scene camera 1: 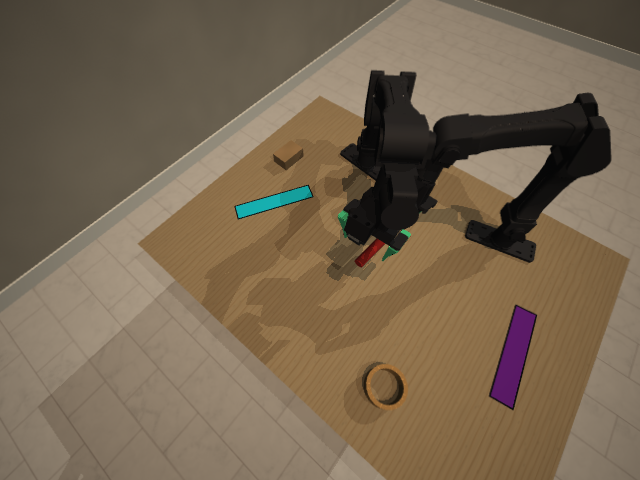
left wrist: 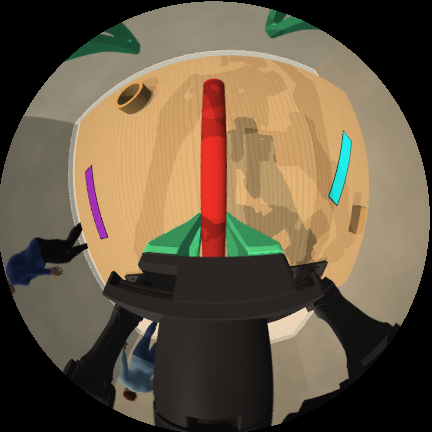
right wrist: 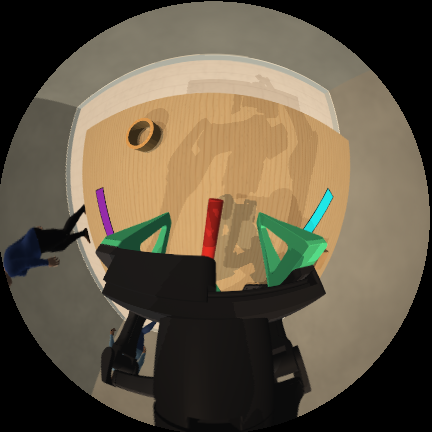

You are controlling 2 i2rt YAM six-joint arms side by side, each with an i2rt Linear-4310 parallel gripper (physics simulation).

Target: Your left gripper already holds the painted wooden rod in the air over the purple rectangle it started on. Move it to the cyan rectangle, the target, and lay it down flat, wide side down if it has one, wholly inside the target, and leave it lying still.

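Places are measured from the left arm's base along level axes (x back, y right, z up), in centimetres.
Where they show: left gripper, fingertip midpoint: (left wrist: 213, 217); right gripper, fingertip midpoint: (scene camera 1: 364, 247) (right wrist: 213, 216); left arm's base, origin of the base link: (scene camera 1: 499, 241) (left wrist: 146, 280); right arm's base, origin of the base link: (scene camera 1: 366, 163) (left wrist: 302, 272).
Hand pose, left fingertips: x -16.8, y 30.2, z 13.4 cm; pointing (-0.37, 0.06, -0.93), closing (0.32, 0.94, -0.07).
Observation:
Each offset is from my left fingertips to the top centre of the thing. "spot": to the spot under its first point.
The red wooden rod {dy +1.6, dx -4.4, dz +2.1 cm} (scene camera 1: 369, 253) (left wrist: 213, 160) (right wrist: 212, 225) is held in the air between the fingers of my left gripper (left wrist: 213, 217). Its far end points away from the gripper; in scene camera 1 the right gripper hides the left one and the rod's other end. My right gripper (scene camera 1: 364, 248) (left wrist: 202, 30) (right wrist: 213, 216) is open and empty, close over the rod; contact cannot be told. The cyan rectangle {spot: dy +40.1, dx -0.9, dz -13.3 cm} (scene camera 1: 273, 202) (left wrist: 341, 170) (right wrist: 320, 210) lies left of both grippers in scene camera 1. The purple rectangle {spot: dy -39.5, dx -15.8, dz -13.3 cm} (scene camera 1: 513, 356) (left wrist: 95, 202) (right wrist: 103, 210) lies at the lower right there, with no rod on it.
A brown block {dy +44.7, dx +18.3, dz -9.4 cm} (scene camera 1: 287, 155) (left wrist: 356, 219) sits on the table near the cyan rectangle, above it in scene camera 1. A wooden ring {dy -11.8, dx -36.8, dz -8.4 cm} (scene camera 1: 404, 387) (left wrist: 135, 107) lies near the table's lower edge. The two arms are close together and overlap in scene camera 1.

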